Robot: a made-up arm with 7 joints.
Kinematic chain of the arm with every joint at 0, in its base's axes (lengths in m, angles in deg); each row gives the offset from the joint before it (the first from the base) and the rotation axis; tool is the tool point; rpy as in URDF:
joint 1: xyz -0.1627 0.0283 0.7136 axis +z
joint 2: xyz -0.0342 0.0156 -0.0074 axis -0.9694 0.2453 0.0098
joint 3: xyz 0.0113 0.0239 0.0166 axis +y
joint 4: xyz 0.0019 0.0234 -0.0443 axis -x
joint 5: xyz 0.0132 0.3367 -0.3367 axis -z
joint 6: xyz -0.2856 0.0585 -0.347 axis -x
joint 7: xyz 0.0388 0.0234 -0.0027 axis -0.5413 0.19 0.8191
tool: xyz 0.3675 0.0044 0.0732 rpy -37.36 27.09 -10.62
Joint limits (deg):
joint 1: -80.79..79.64
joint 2: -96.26..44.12
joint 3: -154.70..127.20
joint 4: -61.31..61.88
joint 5: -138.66..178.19
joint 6: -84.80..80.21
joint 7: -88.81..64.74
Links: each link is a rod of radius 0.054 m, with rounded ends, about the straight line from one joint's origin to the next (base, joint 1, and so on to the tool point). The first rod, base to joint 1, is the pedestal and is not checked.
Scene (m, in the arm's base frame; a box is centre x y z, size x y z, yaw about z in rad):
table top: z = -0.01
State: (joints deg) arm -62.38 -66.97 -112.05 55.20 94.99 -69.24 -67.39
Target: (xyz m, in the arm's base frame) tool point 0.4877 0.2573 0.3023
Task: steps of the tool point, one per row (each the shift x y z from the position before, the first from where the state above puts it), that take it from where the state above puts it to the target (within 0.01 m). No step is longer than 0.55 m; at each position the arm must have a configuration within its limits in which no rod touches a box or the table.
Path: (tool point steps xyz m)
1: 0.4944 0.1247 -0.1269
2: 0.3303 0.3386 -0.0865
3: 0.1016 0.4167 -0.0459
4: -0.1034 0.3652 -0.0130

